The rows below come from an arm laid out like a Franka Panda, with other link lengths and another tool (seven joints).
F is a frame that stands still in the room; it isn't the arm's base.
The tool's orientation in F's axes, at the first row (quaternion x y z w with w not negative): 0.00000 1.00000 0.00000 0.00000
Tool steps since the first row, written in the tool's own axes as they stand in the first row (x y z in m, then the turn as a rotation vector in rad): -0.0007 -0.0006 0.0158 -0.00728 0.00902 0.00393; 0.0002 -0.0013 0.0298 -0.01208 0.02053 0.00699; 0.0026 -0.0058 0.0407 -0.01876 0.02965 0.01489; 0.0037 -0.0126 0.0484 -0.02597 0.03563 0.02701; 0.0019 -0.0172 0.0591 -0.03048 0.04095 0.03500; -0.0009 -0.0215 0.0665 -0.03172 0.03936 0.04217; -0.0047 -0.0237 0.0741 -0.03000 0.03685 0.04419; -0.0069 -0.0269 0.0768 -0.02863 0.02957 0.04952; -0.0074 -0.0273 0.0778 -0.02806 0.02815 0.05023; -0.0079 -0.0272 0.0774 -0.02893 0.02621 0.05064
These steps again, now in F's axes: 0.0007 -0.0006 -0.0158 0.00728 0.00902 -0.00393; -0.0002 -0.0013 -0.0298 0.01208 0.02053 -0.00699; -0.0026 -0.0058 -0.0407 0.01876 0.02965 -0.01489; -0.0037 -0.0126 -0.0484 0.02597 0.03563 -0.02701; -0.0019 -0.0172 -0.0591 0.03048 0.04095 -0.03500; 0.0009 -0.0215 -0.0665 0.03172 0.03936 -0.04217; 0.0047 -0.0237 -0.0741 0.03000 0.03685 -0.04419; 0.0069 -0.0269 -0.0768 0.02863 0.02957 -0.04952; 0.0074 -0.0273 -0.0778 0.02806 0.02815 -0.05023; 0.0079 -0.0272 -0.0774 0.02893 0.02621 -0.05064
